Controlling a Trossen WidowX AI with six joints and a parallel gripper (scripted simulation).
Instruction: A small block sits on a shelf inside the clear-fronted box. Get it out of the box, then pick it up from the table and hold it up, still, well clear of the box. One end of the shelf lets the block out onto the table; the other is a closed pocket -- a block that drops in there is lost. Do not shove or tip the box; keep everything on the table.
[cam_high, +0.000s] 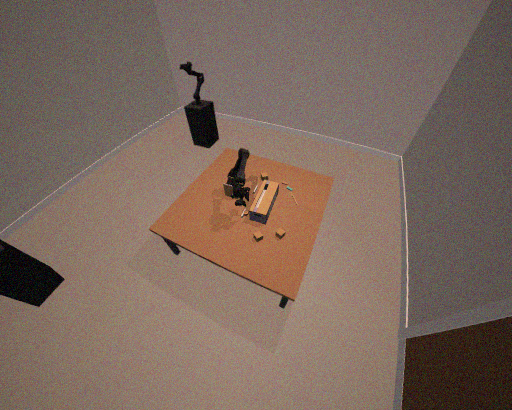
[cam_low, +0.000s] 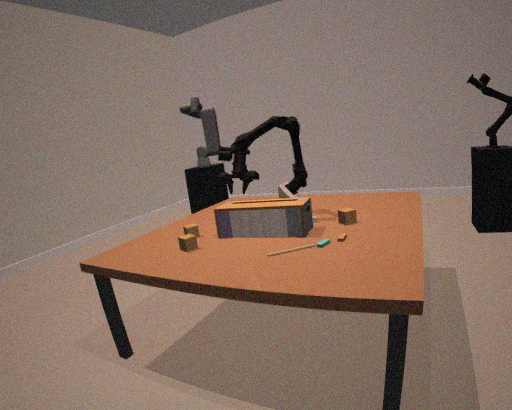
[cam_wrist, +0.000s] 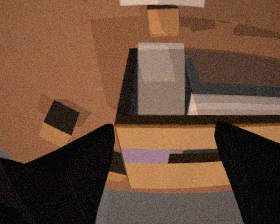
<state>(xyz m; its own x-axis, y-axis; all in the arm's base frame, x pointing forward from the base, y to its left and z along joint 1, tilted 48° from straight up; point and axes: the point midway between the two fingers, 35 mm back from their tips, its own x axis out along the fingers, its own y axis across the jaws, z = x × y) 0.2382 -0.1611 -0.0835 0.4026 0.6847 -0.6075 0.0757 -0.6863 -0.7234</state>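
The tan block lies 20 mm behind my gripper tip and 140 mm below it. Round my gripper tip: small block 170 mm ahead, 500 mm to the left, 150 mm below; box 50 mm ahead, 160 mm to the left, 90 mm below.
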